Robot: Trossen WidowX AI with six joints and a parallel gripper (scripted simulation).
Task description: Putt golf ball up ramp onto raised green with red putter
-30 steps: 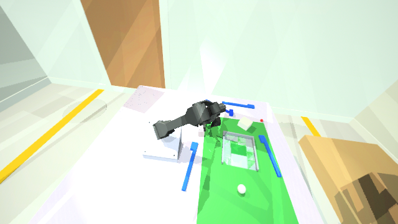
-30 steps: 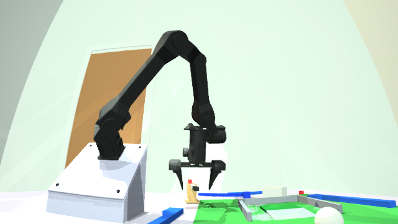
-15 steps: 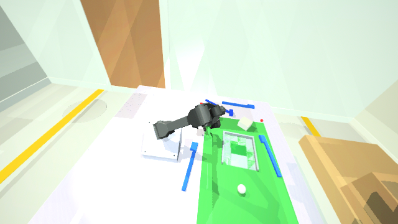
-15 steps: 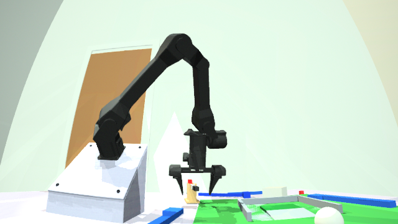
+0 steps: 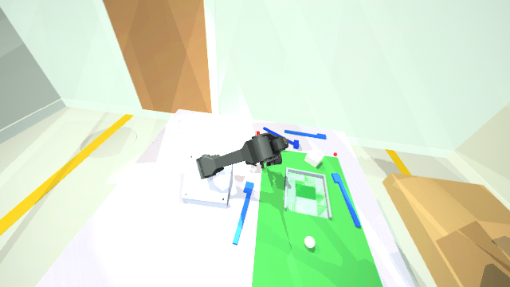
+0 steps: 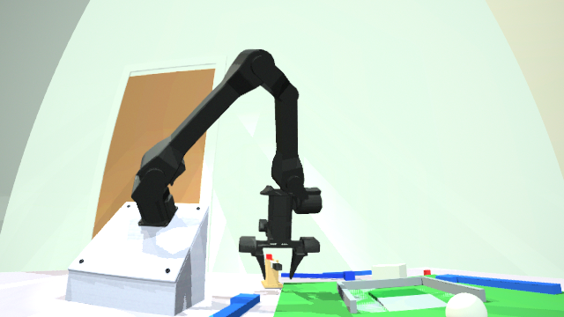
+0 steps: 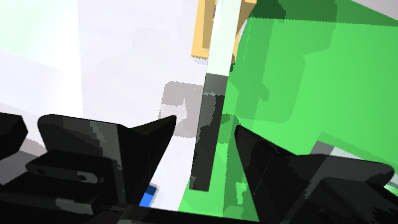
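The tan piece lies 130 mm to the left of my gripper tip and 20 mm behind it. Round my gripper tip: small red dot: 480 mm ahead, 200 mm to the left, 20 mm below; then white golf ball: 370 mm to the right, 220 mm ahead, 10 mm below; then green mat: 250 mm ahead, 190 mm to the right, 30 mm below.
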